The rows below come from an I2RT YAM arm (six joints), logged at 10 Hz.
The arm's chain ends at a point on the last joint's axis. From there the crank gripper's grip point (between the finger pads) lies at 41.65 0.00 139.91 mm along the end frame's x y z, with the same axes.
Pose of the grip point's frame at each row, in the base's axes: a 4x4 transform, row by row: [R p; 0 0 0 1], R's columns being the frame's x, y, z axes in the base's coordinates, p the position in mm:
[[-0.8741, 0.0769, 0.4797, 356.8], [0.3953, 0.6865, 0.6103, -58.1], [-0.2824, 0.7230, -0.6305, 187.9], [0, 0, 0, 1]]
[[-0.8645, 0.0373, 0.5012, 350.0], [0.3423, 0.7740, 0.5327, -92.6], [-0.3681, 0.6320, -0.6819, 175.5], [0, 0, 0, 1]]
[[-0.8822, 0.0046, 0.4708, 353.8], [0.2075, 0.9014, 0.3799, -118.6], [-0.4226, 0.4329, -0.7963, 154.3], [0, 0, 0, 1]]
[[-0.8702, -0.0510, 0.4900, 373.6], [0.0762, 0.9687, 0.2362, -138.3], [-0.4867, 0.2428, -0.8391, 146.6], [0, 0, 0, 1]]
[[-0.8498, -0.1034, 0.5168, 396.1], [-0.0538, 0.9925, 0.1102, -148.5], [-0.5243, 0.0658, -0.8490, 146.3], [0, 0, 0, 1]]
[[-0.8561, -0.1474, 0.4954, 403.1], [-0.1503, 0.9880, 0.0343, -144.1], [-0.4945, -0.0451, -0.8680, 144.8], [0, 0, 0, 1]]
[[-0.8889, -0.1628, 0.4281, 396.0], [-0.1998, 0.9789, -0.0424, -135.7], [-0.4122, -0.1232, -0.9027, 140.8], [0, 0, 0, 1]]
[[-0.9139, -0.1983, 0.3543, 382.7], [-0.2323, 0.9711, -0.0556, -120.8], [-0.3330, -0.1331, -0.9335, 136.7], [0, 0, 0, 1]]
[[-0.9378, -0.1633, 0.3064, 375.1], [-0.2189, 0.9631, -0.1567, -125.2], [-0.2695, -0.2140, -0.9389, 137.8], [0, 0, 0, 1]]
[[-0.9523, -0.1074, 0.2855, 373.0], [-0.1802, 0.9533, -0.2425, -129.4], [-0.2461, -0.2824, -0.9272, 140.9], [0, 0, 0, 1]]
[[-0.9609, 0.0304, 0.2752, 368.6], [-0.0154, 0.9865, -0.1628, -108.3], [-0.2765, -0.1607, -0.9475, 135.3], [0, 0, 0, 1]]
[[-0.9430, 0.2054, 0.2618, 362.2], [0.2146, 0.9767, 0.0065, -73.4], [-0.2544, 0.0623, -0.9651, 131.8], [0, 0, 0, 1]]
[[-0.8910, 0.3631, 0.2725, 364.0], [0.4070, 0.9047, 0.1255, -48.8], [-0.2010, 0.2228, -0.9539, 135.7], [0, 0, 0, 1]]
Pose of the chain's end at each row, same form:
[[-0.8741, 0.0769, 0.4797, 326.1], [0.3953, 0.6865, 0.6103, -160.0], [-0.2824, 0.7230, -0.6305, 287.9], [0, 0, 0, 1]]
[[-0.8645, 0.0373, 0.5012, 315.9], [0.3423, 0.7740, 0.5327, -181.4], [-0.3681, 0.6320, -0.6819, 286.2], [0, 0, 0, 1]]
[[-0.8822, 0.0046, 0.4708, 324.7], [0.2075, 0.9014, 0.3799, -180.4], [-0.4226, 0.4329, -0.7963, 283.3], [0, 0, 0, 1]]
[[-0.8702, -0.0510, 0.4900, 341.3], [0.0762, 0.9687, 0.2362, -174.5], [-0.4867, 0.2428, -0.8391, 284.3], [0, 0, 0, 1]]
[[-0.8498, -0.1034, 0.5168, 359.2], [-0.0538, 0.9925, 0.1102, -161.7], [-0.5243, 0.0658, -0.8490, 286.9], [0, 0, 0, 1]]
[[-0.8561, -0.1474, 0.4954, 369.4], [-0.1503, 0.9880, 0.0343, -142.6], [-0.4945, -0.0451, -0.8680, 286.8], [0, 0, 0, 1]]
[[-0.8889, -0.1628, 0.4281, 373.1], [-0.1998, 0.9789, -0.0424, -121.4], [-0.4122, -0.1232, -0.9027, 284.3], [0, 0, 0, 1]]
[[-0.9139, -0.1983, 0.3543, 371.2], [-0.2323, 0.9711, -0.0556, -103.3], [-0.3330, -0.1331, -0.9335, 281.2], [0, 0, 0, 1]]
[[-0.9378, -0.1633, 0.3064, 371.3], [-0.2189, 0.9631, -0.1567, -94.2], [-0.2695, -0.2140, -0.9389, 280.4], [0, 0, 0, 1]]
[[-0.9523, -0.1074, 0.2855, 372.7], [-0.1802, 0.9533, -0.2425, -88.0], [-0.2461, -0.2824, -0.9272, 280.9], [0, 0, 0, 1]]
[[-0.9609, 0.0304, 0.2752, 370.1], [-0.0154, 0.9865, -0.1628, -84.9], [-0.2765, -0.1607, -0.9475, 279.4], [0, 0, 0, 1]]
[[-0.9430, 0.2054, 0.2618, 364.8], [0.2146, 0.9767, 0.0065, -83.2], [-0.2544, 0.0623, -0.9651, 277.4], [0, 0, 0, 1]]
[[-0.8910, 0.3631, 0.2725, 363.0], [0.4070, 0.9047, 0.1255, -83.3], [-0.2010, 0.2228, -0.9539, 277.5], [0, 0, 0, 1]]

